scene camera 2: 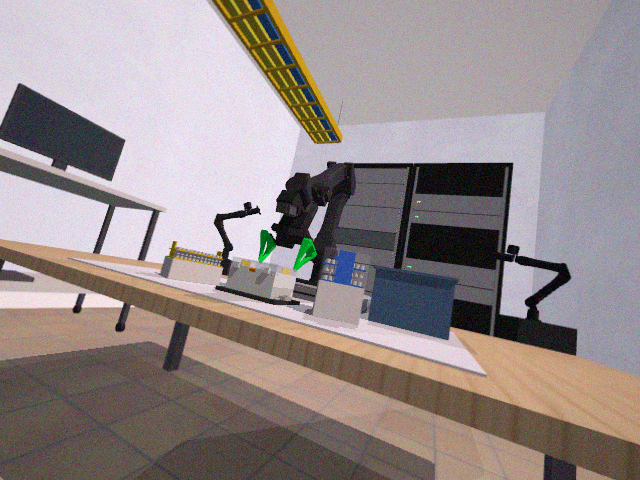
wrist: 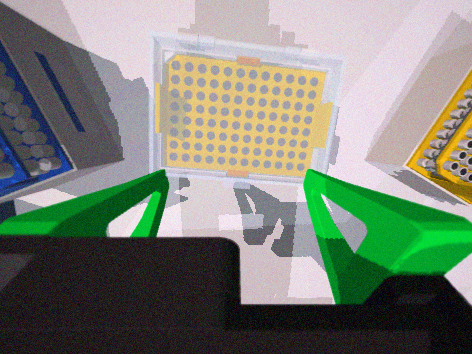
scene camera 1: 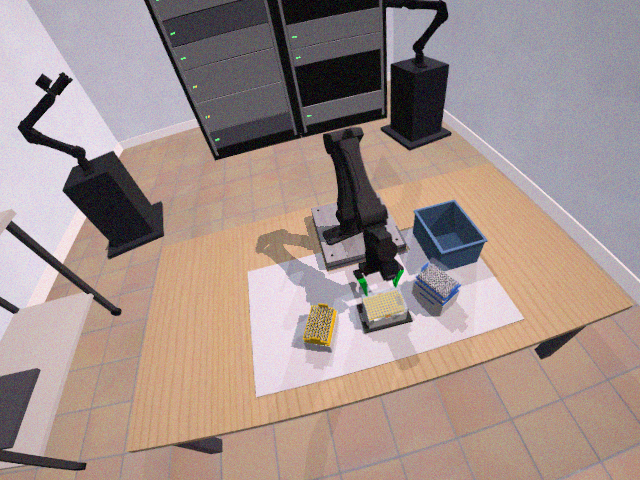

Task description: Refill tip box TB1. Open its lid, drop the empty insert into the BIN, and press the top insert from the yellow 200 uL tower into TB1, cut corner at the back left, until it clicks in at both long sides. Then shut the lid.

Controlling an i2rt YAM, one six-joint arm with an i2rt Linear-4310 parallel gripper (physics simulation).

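Observation:
Tip box TB1 point(scene camera 1: 387, 318) point(scene camera 2: 253, 283) point(wrist: 158, 150) stands in a dark holder point(scene camera 1: 397, 324) at mid-mat. Its clear lid looks shut. Through it shows a yellow insert point(scene camera 1: 383, 304) point(wrist: 239, 120) with grey-looking holes and a cut corner at upper left in the wrist view. My gripper point(scene camera 1: 381, 283) point(scene camera 2: 279, 265) point(wrist: 236, 177) is open and empty, above the box's arm-side long edge, its green fingers apart. The yellow tower point(scene camera 1: 320, 324) point(scene camera 2: 191, 271) point(wrist: 461, 150), topped with tips, stands left of TB1 in scene view 1. The blue BIN point(scene camera 1: 460, 254) point(scene camera 2: 410, 304) stands at the right; its visible inside looks empty.
A blue-topped tip tower point(scene camera 1: 436, 281) point(scene camera 2: 338, 299) point(wrist: 25, 130) stands right of TB1 in scene view 1, between TB1 and the bin. The arm's metal base plate point(scene camera 1: 341, 256) is behind TB1. A white mat point(scene camera 1: 279, 361) lies on the wooden table point(scene camera 1: 196, 335).

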